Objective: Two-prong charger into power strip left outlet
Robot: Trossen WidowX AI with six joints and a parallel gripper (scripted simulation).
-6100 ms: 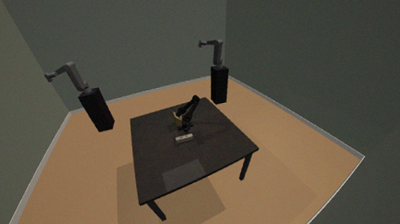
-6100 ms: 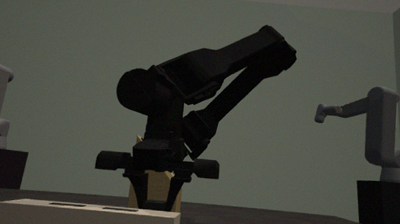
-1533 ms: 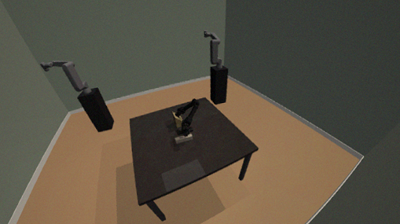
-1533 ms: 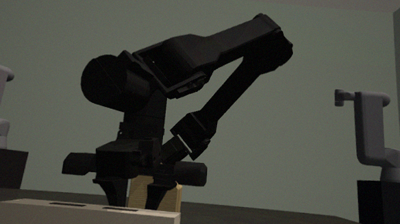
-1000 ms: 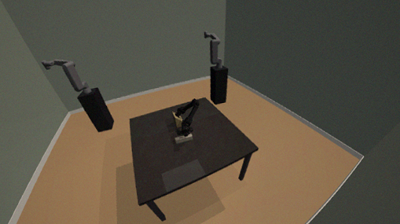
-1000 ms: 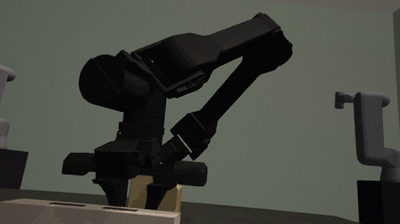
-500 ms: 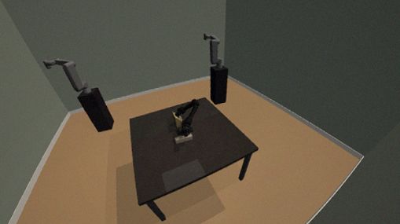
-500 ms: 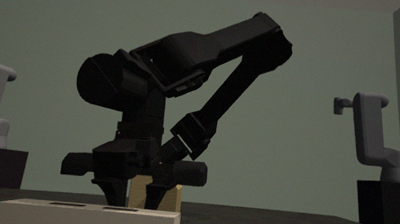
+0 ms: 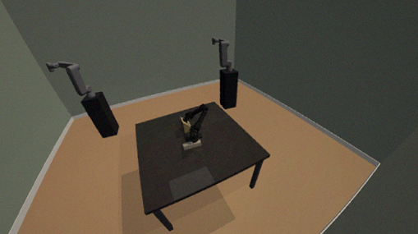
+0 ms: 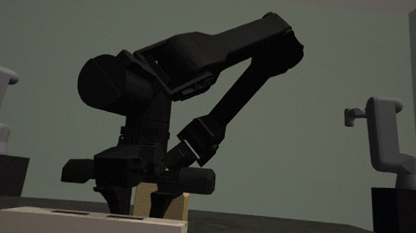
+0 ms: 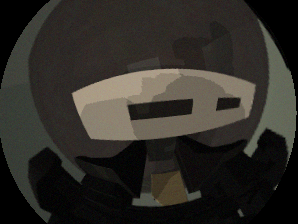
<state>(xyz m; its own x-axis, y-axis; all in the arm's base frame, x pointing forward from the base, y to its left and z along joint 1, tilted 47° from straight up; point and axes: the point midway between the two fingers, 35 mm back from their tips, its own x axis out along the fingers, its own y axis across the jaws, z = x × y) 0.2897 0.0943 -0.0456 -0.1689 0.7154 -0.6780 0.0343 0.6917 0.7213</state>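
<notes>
The black two-prong charger is 2 cm ahead of my gripper tip and 1 cm above it.
</notes>
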